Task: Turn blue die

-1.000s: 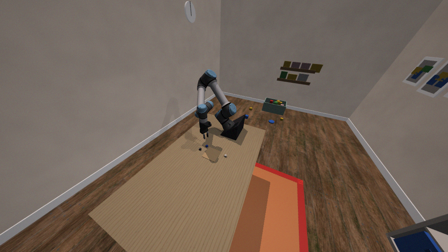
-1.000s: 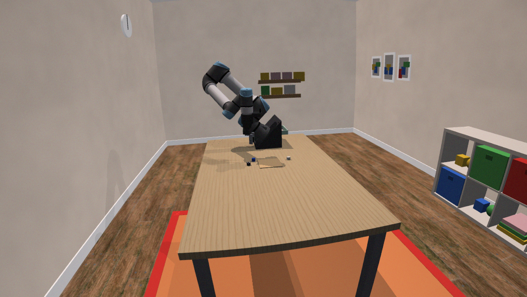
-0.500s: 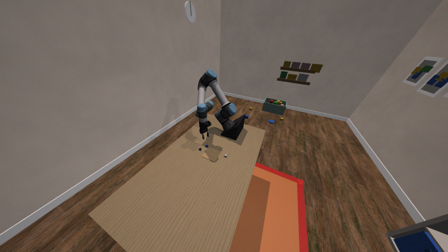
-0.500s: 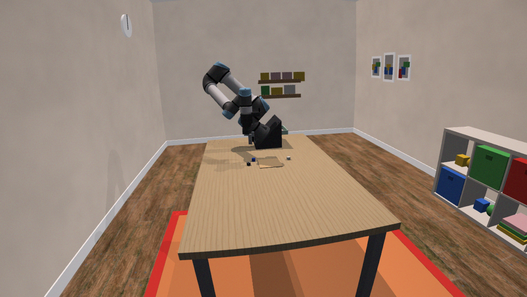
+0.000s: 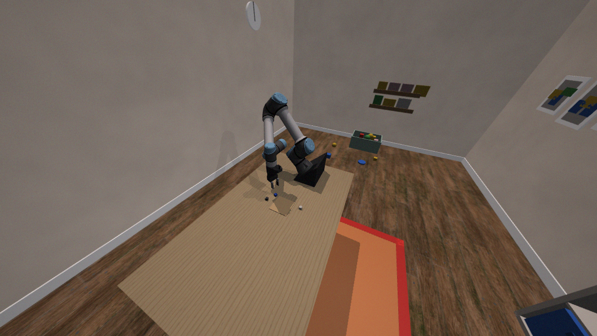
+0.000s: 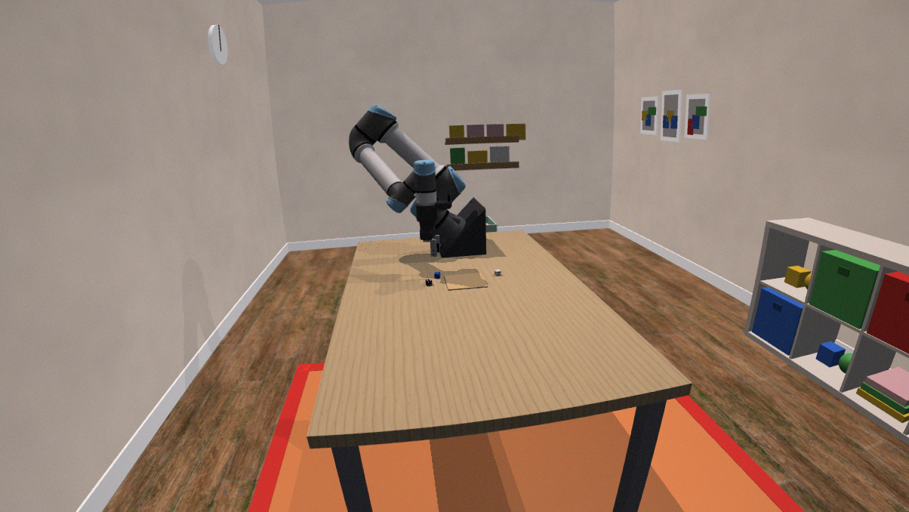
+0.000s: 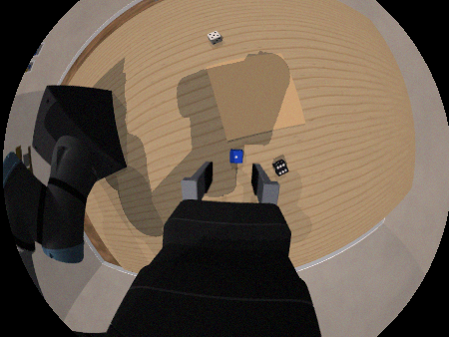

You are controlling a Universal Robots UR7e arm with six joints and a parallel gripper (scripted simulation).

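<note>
The blue die is 100 mm below my hand. Round my hand: tan mat (110 mm below, 90 mm to the left, 70 mm ahead); white die (230 mm to the left, 100 mm below, 40 mm ahead); black die (100 mm below, 70 mm ahead, 40 mm to the right).
</note>
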